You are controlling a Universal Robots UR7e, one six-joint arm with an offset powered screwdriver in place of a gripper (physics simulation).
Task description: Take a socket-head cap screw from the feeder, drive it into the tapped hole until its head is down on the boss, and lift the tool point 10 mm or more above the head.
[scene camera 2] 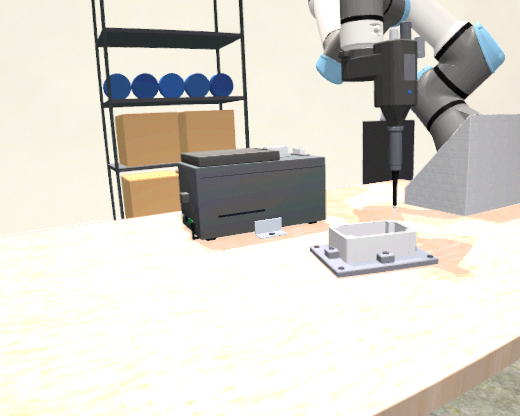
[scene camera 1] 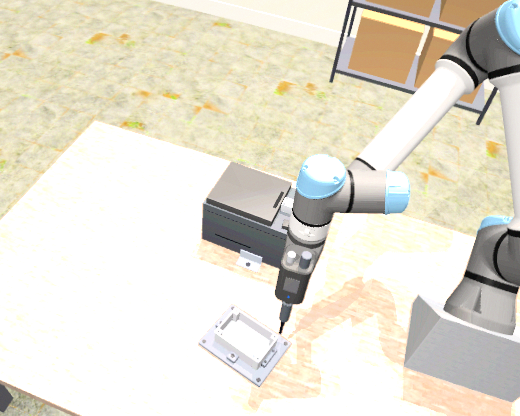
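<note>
My screwdriver (scene camera 1: 281, 331) (scene camera 2: 394, 205) points down, its thin black bit above the right-hand end of the light grey open housing (scene camera 1: 246, 352) (scene camera 2: 372, 248) and apart from it. A small pale piece, seemingly the screw (scene camera 2: 394, 209), shows at the bit's end in scene camera 2; it is too small to make out in scene camera 1. The housing stands on a flat grey plate (scene camera 1: 250, 374) (scene camera 2: 369, 270). Small bosses with holes, one at the front (scene camera 1: 232, 357) (scene camera 2: 385, 258), sit beside its walls. The dark screw feeder (scene camera 1: 235, 233) (scene camera 2: 260, 192) stands behind to the left; the tool body hides its right end in scene camera 1.
A small angled bracket (scene camera 1: 249, 261) (scene camera 2: 270, 228) stands before the feeder. The grey wedge-shaped robot mount (scene camera 1: 460, 352) (scene camera 2: 480, 165) is at the right. A dark panel (scene camera 2: 372, 150) shows behind the tool. A shelf rack (scene camera 1: 341, 45) (scene camera 2: 172, 39) with boxes stands beyond the table.
</note>
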